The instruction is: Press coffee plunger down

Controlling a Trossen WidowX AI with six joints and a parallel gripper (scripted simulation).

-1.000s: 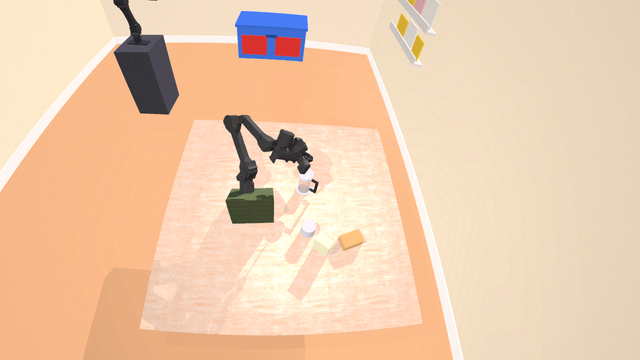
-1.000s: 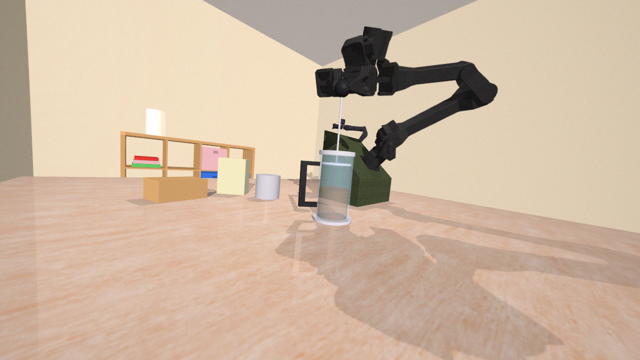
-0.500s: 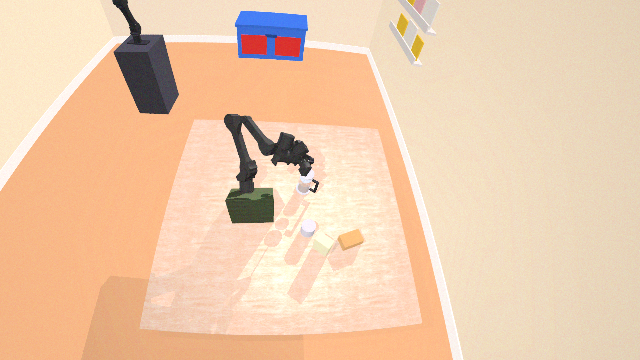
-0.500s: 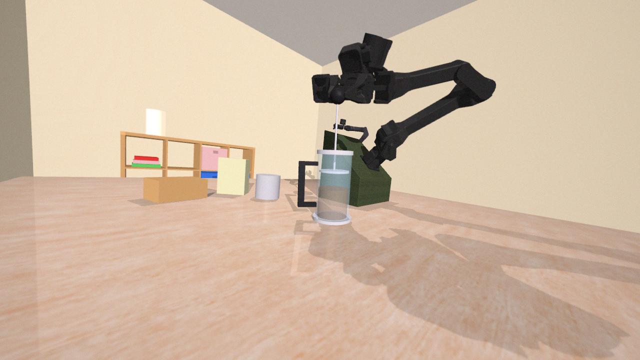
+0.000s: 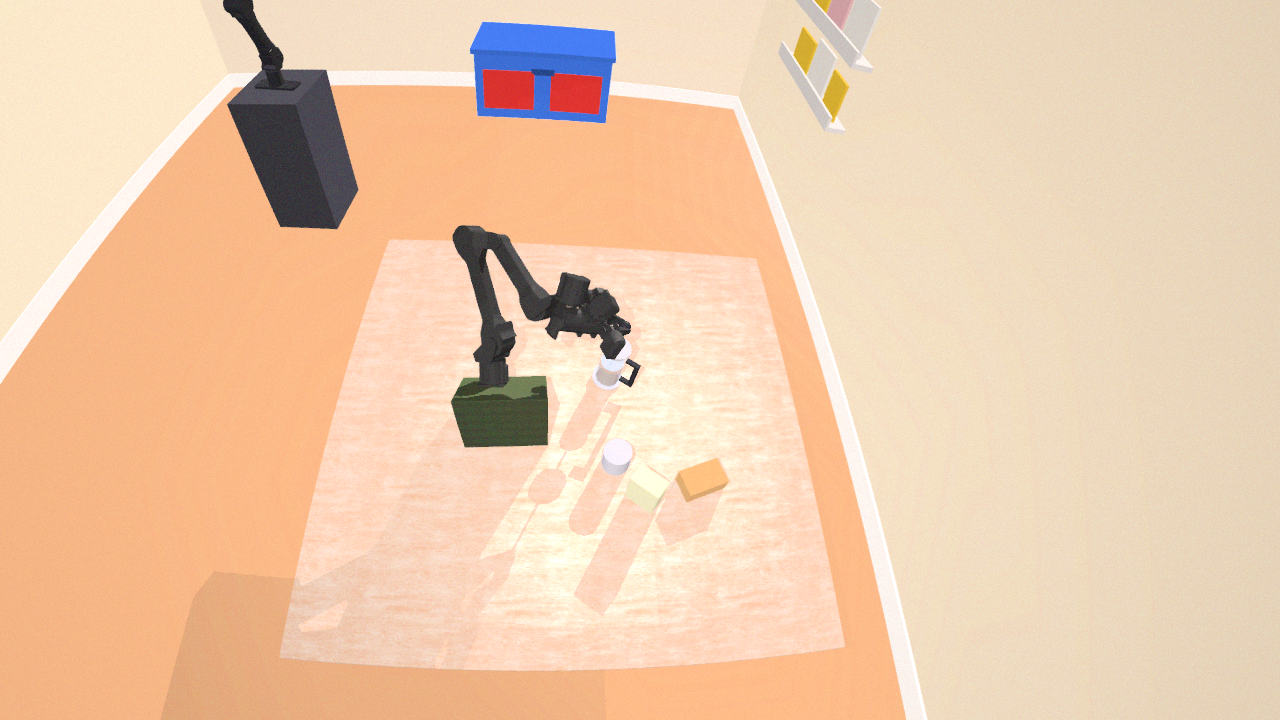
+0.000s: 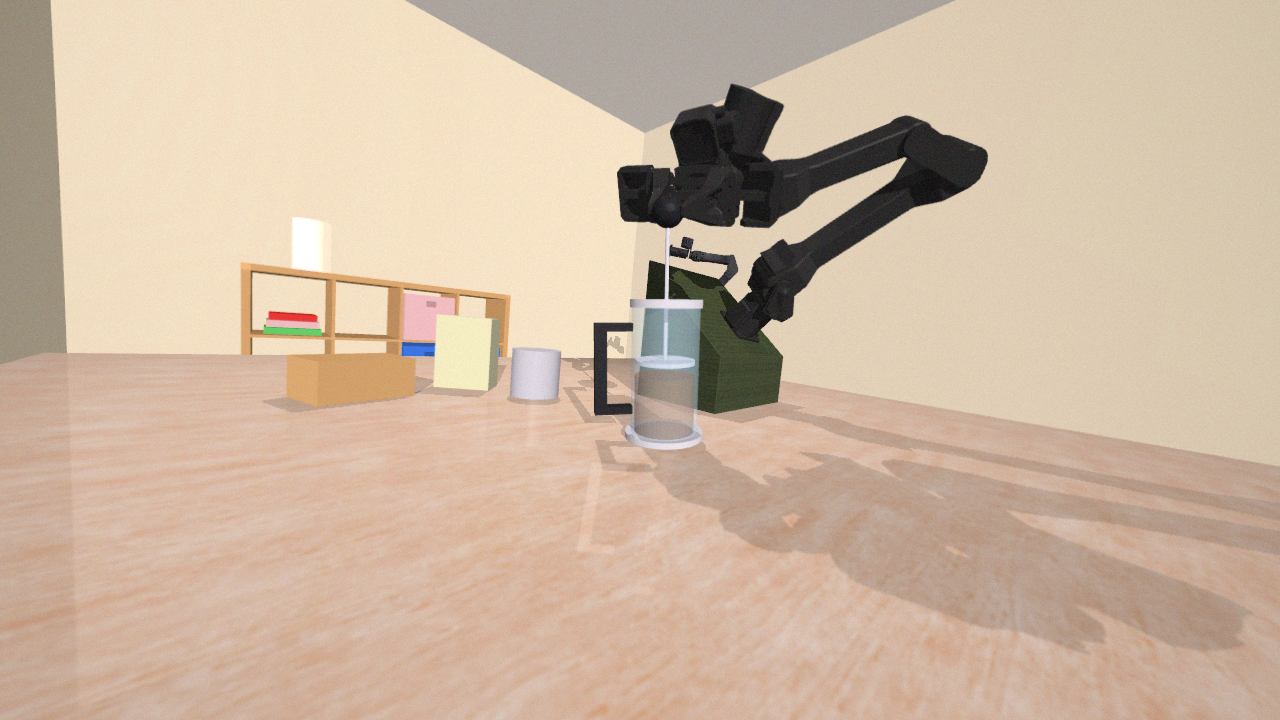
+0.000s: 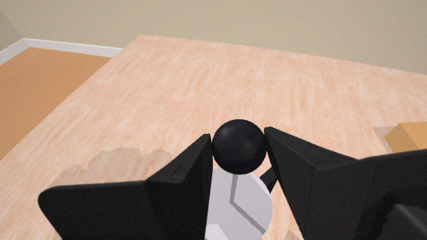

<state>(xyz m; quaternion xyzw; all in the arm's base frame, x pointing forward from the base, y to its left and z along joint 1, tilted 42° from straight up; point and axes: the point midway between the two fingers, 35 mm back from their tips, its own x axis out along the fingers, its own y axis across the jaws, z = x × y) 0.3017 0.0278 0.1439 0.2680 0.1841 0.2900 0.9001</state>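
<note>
The coffee press is 120 mm below my gripper tip and 10 mm to the right of it.
</note>
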